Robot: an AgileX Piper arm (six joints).
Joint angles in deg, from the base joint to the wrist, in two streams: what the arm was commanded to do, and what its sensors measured. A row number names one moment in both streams.
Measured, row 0:
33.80 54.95 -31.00 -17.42 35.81 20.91
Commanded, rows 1 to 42:
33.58 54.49 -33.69 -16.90 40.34 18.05
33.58 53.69 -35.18 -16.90 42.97 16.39
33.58 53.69 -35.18 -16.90 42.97 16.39
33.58 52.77 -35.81 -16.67 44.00 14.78
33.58 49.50 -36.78 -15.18 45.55 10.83
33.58 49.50 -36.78 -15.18 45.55 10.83
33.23 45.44 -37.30 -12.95 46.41 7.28
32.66 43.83 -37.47 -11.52 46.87 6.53
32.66 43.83 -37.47 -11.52 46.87 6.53
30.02 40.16 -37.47 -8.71 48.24 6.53
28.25 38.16 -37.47 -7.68 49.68 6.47
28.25 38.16 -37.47 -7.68 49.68 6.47
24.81 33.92 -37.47 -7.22 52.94 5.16
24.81 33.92 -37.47 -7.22 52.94 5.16
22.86 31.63 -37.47 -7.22 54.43 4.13
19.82 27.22 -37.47 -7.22 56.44 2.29
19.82 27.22 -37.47 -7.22 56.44 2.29
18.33 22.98 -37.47 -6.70 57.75 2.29
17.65 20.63 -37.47 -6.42 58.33 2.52
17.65 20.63 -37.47 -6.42 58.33 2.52
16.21 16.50 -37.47 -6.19 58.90 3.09
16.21 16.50 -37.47 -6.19 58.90 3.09
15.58 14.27 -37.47 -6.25 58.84 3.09
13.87 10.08 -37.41 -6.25 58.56 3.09
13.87 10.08 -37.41 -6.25 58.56 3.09
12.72 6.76 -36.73 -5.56 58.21 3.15
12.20 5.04 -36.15 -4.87 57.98 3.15
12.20 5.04 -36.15 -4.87 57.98 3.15
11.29 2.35 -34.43 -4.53 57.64 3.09
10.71 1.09 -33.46 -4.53 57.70 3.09
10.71 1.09 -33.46 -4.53 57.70 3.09
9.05 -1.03 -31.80 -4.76 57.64 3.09
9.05 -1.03 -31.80 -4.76 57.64 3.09
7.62 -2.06 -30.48 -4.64 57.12 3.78
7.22 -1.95 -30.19 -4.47 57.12 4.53
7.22 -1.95 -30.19 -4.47 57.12 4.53
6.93 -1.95 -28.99 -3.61 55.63 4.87
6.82 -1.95 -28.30 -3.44 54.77 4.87
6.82 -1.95 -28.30 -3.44 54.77 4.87
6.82 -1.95 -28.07 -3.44 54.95 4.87
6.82 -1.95 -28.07 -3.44 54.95 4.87
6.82 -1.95 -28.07 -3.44 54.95 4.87
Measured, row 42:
7.16 -0.23 -28.30 -3.78 55.98 4.53
